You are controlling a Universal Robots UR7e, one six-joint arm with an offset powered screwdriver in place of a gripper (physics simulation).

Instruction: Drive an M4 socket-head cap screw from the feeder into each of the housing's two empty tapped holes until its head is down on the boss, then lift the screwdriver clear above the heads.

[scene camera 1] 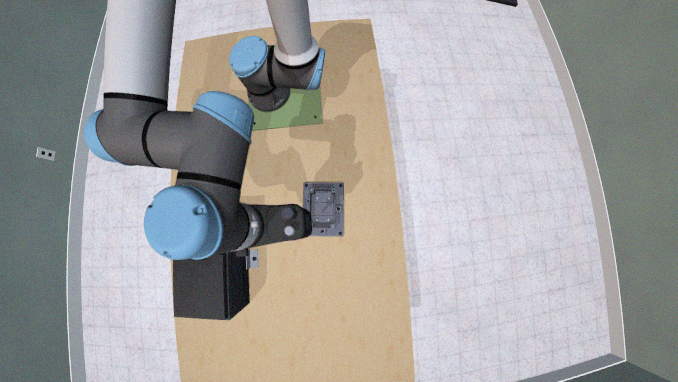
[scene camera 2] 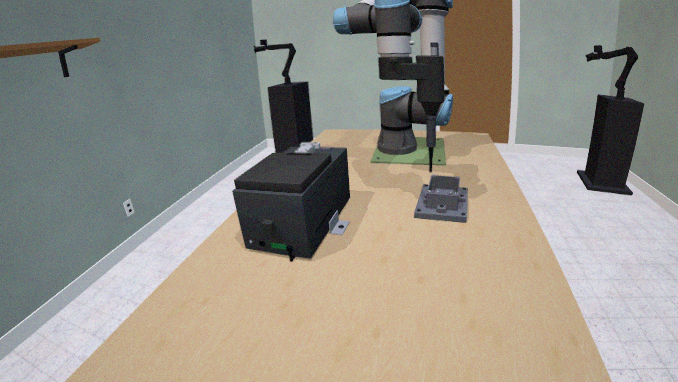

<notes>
In view: a black screw feeder [scene camera 1: 235,285].
</notes>
